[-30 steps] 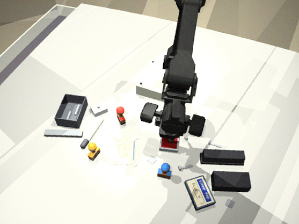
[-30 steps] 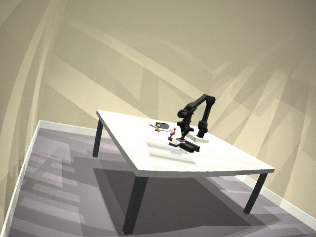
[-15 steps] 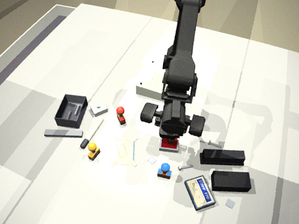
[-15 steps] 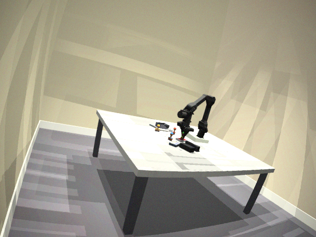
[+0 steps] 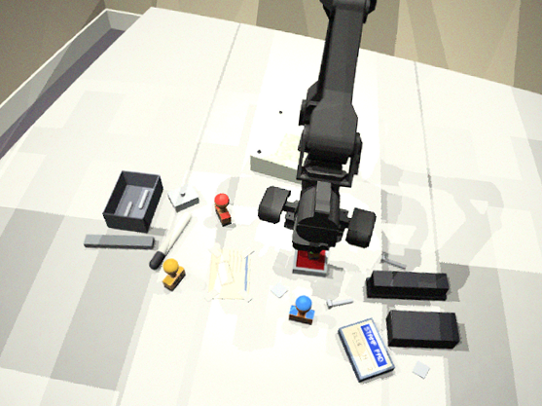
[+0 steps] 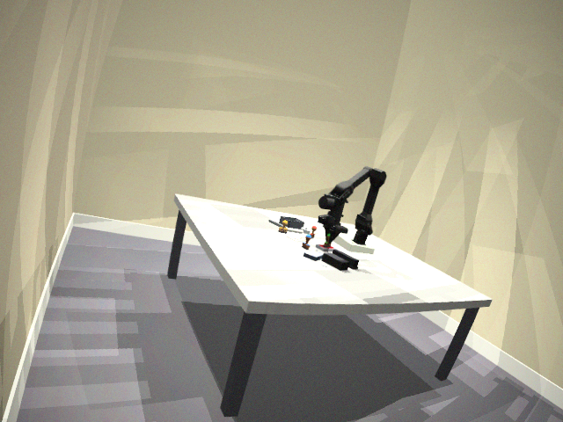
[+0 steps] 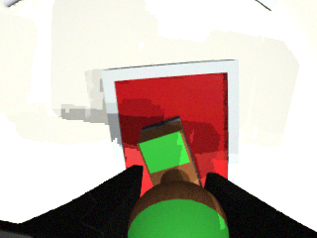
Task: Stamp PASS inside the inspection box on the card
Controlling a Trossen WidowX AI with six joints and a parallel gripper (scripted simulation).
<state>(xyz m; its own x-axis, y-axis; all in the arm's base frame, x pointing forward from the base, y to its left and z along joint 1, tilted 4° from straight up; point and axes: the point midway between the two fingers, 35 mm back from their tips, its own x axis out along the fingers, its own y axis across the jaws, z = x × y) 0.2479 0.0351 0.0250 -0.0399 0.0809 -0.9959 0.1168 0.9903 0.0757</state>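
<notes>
Right now the green-knobbed stamp is right at my gripper tip. The rest, counted from my gripper tip: red ink pad: 30 mm below; then cream card: 130 mm to the right, 70 mm ahead, 40 mm below; then blue-knobbed stamp: 130 mm ahead, 20 mm below.
</notes>
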